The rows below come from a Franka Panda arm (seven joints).
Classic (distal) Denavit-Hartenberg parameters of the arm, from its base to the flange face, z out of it. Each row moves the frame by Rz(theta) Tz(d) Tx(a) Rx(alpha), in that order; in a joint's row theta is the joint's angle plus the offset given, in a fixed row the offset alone. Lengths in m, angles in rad.
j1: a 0; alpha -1.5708; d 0.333; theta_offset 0
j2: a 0; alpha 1.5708; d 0; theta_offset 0
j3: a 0.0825; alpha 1.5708; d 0.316; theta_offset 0
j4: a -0.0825; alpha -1.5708; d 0; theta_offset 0
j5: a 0; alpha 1.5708; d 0.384; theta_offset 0
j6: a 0.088; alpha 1.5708; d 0; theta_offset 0
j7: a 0; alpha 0; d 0.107; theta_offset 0
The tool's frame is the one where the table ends.
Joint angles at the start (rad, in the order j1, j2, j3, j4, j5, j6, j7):
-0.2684 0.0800 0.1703 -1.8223 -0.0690 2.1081 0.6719
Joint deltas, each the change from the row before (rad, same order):
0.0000 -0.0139 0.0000 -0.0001 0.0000 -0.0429 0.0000
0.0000 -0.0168 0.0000 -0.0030 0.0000 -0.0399 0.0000
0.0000 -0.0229 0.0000 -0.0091 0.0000 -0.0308 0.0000
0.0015 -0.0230 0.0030 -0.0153 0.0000 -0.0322 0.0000
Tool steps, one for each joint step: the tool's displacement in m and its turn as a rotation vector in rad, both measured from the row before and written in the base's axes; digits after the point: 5 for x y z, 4 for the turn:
-0.00618 0.00070 0.00364 -0.0004 0.0294 -0.0023
-0.00697 0.00091 0.00424 -0.0011 0.0265 -0.0022
-0.00814 0.00131 0.00565 -0.0028 0.0176 -0.0018
-0.00893 0.00397 0.00240 -0.0021 0.0251 0.0025

